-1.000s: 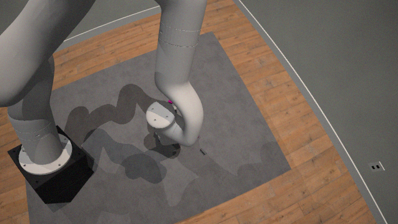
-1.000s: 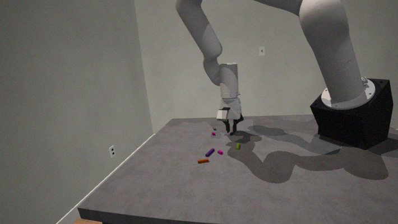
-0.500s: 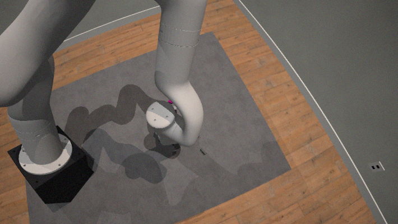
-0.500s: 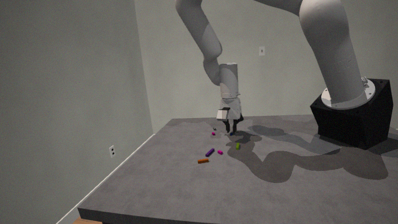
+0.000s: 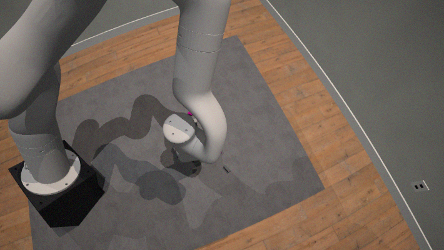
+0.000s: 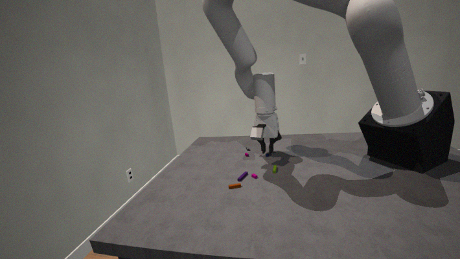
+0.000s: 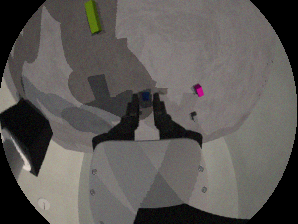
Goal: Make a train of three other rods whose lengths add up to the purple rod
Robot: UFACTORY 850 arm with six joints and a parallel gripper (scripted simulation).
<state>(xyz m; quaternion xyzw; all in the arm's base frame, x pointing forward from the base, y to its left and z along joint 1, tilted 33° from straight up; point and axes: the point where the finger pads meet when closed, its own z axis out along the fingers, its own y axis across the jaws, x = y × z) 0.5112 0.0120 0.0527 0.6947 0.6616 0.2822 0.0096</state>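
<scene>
Now: hand 3 cm above the blue rod. The rest, counted from my hand: grey rod: 11 cm ahead, 6 cm to the right, 3 cm below; then lime rod: 13 cm to the left, 6 cm behind, 3 cm below; then purple rod: 21 cm to the left, 3 cm below, 3 cm ahead.
</scene>
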